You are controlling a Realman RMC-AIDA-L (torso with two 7-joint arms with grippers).
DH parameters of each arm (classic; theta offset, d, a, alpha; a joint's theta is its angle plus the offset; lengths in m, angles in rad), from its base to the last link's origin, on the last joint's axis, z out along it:
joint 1: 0 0.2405 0 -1.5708
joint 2: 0 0 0 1.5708
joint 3: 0 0.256 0 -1.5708
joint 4: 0 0 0 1.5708
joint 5: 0 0.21 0 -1.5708
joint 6: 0 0 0 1.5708
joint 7: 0 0.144 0 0
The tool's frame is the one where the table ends.
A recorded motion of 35 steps. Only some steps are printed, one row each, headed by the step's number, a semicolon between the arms.
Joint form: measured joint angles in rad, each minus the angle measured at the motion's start. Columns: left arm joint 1, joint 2, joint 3, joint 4, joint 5, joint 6, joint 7; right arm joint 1, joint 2, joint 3, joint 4, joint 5, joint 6, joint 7.
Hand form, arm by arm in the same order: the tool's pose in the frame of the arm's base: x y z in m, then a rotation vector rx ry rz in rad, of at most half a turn. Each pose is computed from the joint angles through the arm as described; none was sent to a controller.
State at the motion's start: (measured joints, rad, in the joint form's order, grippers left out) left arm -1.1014 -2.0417 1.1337 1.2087 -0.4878 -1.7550 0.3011; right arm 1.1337 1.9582 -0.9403 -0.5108 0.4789 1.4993 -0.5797
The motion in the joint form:
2: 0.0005 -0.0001 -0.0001 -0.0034 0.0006 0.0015 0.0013; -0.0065 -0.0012 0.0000 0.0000 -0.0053 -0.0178 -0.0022
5: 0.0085 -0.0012 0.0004 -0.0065 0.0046 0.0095 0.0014; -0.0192 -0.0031 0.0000 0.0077 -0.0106 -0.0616 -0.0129
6: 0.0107 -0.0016 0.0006 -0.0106 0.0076 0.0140 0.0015; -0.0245 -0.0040 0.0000 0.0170 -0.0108 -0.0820 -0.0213
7: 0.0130 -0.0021 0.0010 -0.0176 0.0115 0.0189 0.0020; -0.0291 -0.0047 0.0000 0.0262 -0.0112 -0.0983 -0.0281
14: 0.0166 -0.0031 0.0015 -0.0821 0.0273 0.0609 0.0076; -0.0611 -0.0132 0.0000 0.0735 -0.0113 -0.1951 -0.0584
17: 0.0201 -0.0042 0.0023 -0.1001 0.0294 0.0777 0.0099; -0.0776 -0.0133 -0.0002 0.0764 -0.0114 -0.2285 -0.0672
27: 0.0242 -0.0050 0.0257 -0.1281 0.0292 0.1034 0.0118; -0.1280 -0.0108 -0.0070 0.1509 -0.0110 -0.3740 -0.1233
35: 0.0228 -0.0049 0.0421 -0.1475 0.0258 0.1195 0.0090; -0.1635 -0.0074 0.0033 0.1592 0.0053 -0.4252 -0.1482
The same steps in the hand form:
2: -0.0481 0.4107 0.0359 -2.5262 -1.0532 0.3881; 0.1620 0.4263 -0.0029 -2.5554 1.3914 -0.4694
5: -0.0517 0.4113 0.0353 -2.5179 -1.0622 0.3874; 0.1697 0.4298 -0.0026 -2.5294 1.3744 -0.4504
6: -0.0534 0.4118 0.0348 -2.5135 -1.0665 0.3887; 0.1736 0.4306 -0.0033 -2.5219 1.3685 -0.4437
7: -0.0557 0.4123 0.0339 -2.5087 -1.0729 0.3930; 0.1773 0.4309 -0.0041 -2.5157 1.3658 -0.4401
14: -0.0684 0.4171 0.0265 -2.4875 -1.1122 0.4137; 0.2003 0.4331 -0.0055 -2.4630 1.3587 -0.4143
17: -0.0724 0.4184 0.0238 -2.4821 -1.1226 0.4142; 0.2082 0.4340 -0.0051 -2.4412 1.3511 -0.4000
27: -0.0775 0.4191 0.0173 -2.4796 -1.1202 0.4360; 0.2436 0.4288 -0.0135 -2.3808 1.3288 -0.3937
35: -0.0792 0.4195 0.0129 -2.4794 -1.1194 0.4482; 0.2581 0.4254 -0.0150 -2.3510 1.3374 -0.3563

